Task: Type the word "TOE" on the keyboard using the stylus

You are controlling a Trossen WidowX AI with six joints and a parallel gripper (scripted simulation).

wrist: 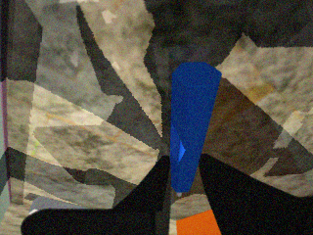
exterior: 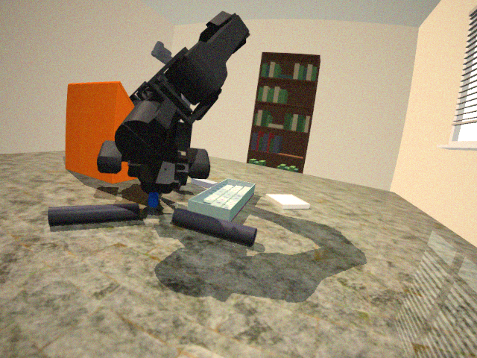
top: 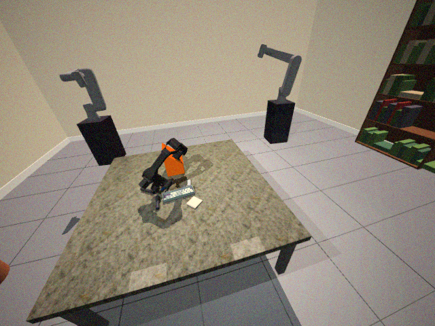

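The grey slab lies 160 mm to the left of my gripper tip and 10 mm ahead of it. Also, from my gripper tip: stylus: 10 mm to the left, 10 mm behind; white pad: 210 mm ahead, 200 mm to the left.
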